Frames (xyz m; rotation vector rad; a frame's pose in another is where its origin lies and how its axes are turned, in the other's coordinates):
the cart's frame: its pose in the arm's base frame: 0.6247 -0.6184 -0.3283 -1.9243 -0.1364 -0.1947
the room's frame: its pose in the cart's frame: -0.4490 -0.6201 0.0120 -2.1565 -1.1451 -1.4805
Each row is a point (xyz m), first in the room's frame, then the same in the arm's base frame.
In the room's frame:
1: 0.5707 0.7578 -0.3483
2: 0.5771 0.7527 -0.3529
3: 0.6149 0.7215 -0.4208
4: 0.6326 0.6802 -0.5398
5: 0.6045 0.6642 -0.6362
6: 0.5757 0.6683 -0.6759
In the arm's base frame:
1: 0.4544 0.5192 0.3652
2: 0.4498 0.5242 0.3587
3: 0.3925 0.5789 0.3314
4: 0.2858 0.6479 0.3258
5: 0.1974 0.6827 0.3619
6: 0.1623 0.6899 0.3957

